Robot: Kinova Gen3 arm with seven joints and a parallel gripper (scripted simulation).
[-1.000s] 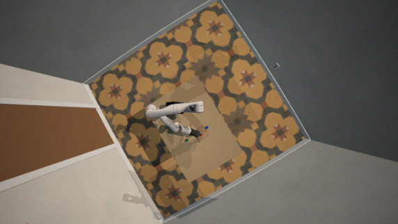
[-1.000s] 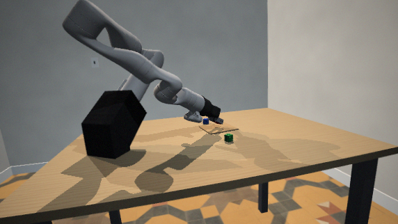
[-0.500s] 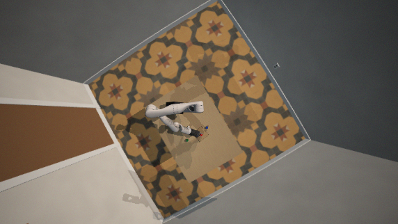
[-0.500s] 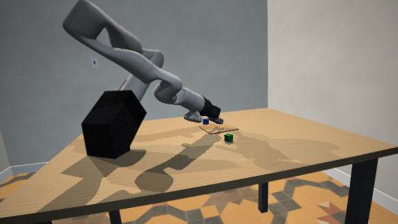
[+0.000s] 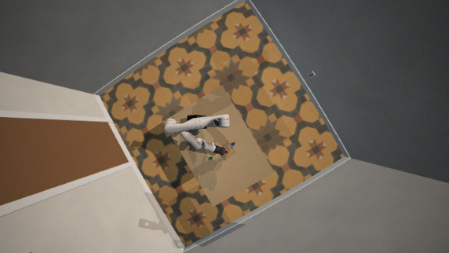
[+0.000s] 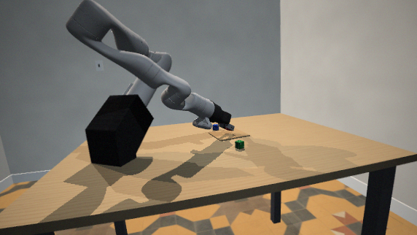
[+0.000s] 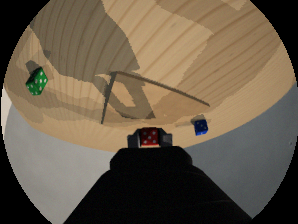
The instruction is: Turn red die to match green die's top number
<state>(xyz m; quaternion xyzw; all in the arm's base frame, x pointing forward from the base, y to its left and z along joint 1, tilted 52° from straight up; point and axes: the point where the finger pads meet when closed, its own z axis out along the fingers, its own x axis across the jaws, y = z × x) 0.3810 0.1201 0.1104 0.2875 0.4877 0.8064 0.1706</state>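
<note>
The tan mat lies 3 cm below my hand. The rest, counted from my hand: blue die 7 cm behind, 9 cm to the left, 2 cm below; red die right at my hand; green die 4 cm ahead, 18 cm to the right, 2 cm below.
</note>
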